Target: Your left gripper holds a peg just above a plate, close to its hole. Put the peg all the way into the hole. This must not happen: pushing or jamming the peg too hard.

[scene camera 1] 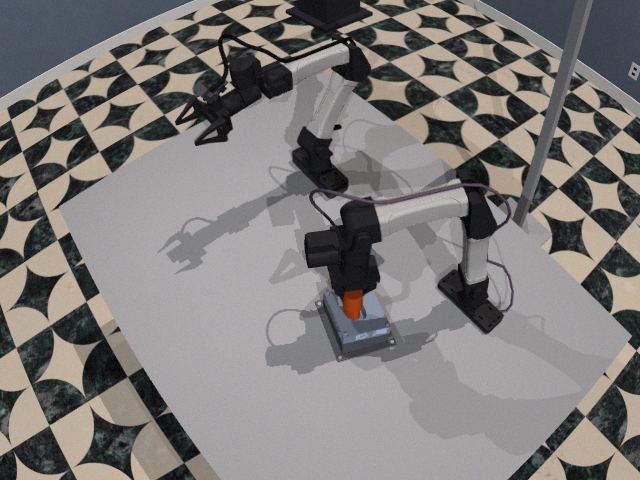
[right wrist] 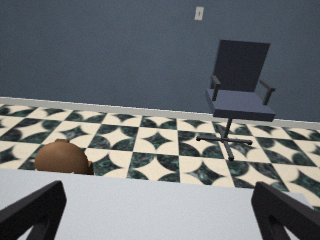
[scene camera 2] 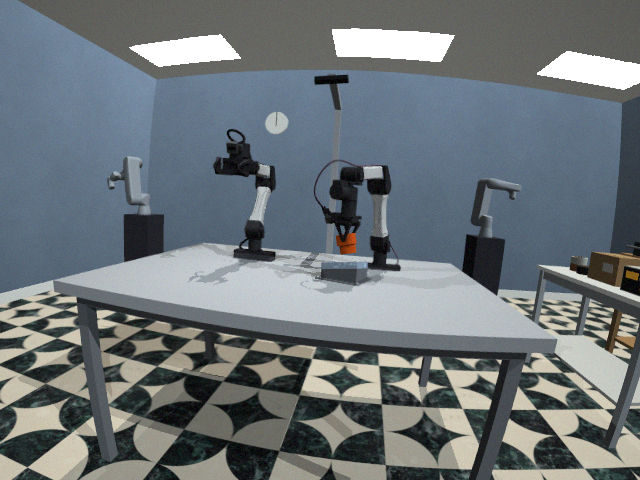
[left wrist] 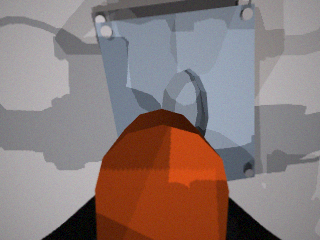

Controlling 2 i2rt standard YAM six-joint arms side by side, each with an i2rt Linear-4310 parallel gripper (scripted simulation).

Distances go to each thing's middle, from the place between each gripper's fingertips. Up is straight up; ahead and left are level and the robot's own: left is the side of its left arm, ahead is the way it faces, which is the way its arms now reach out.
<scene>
I see my left gripper 20 mm past the blue-grey plate (scene camera 1: 374, 325) and 110 mm above it. From my left hand the other things lie so: orange peg (left wrist: 161, 170): 20 mm below.
Right now the orange peg is 100 mm behind my right hand (scene camera 1: 184, 133), 460 mm to the left of it and 270 mm below it. Round my right hand: blue-grey plate 110 mm behind, 460 mm to the left, 350 mm below.
</scene>
